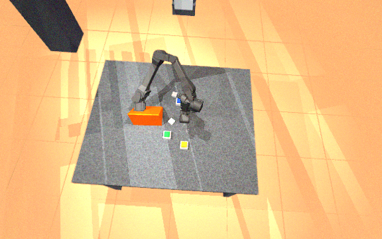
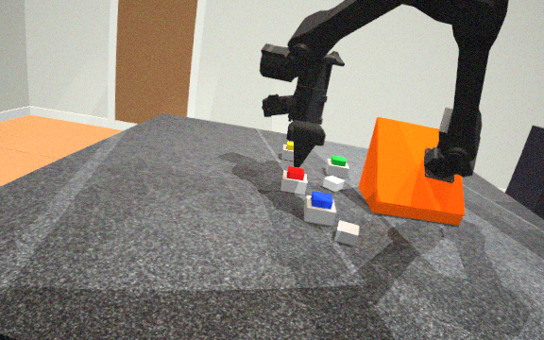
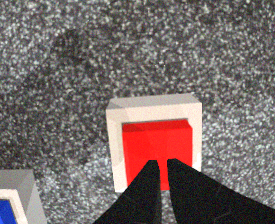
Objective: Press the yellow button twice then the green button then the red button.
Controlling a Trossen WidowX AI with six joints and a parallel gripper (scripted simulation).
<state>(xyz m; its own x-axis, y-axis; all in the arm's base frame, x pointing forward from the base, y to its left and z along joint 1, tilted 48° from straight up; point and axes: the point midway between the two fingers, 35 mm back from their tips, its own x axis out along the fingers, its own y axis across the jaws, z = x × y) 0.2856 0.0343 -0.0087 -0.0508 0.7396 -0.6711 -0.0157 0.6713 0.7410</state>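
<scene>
Right now the blue button is 110 mm to the left of my gripper tip, 50 mm behind it and 10 mm below it. Also, from my gripper tip: small white block: 90 mm behind, 40 mm to the right, 40 mm below; green button: 140 mm to the right, 110 mm behind, 10 mm below; red button: 10 mm below.
</scene>
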